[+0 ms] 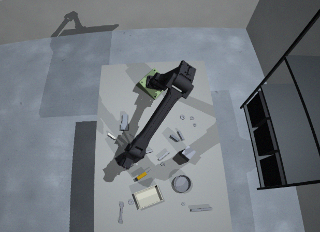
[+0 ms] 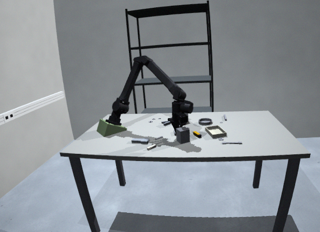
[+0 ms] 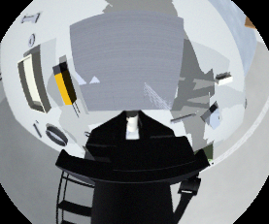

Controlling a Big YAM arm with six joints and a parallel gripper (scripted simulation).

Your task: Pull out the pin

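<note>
The pale pin lies 20 mm ahead of my hand, 20 mm to the right of it and 10 mm above it. From my hand the other things lie so: white bar (110 mm behind, 180 mm to the right, 30 mm below); then grey block (40 mm ahead, 50 mm to the right, 10 mm above); then shallow cream tray (230 mm ahead, 90 mm to the left, 30 mm below).
</note>
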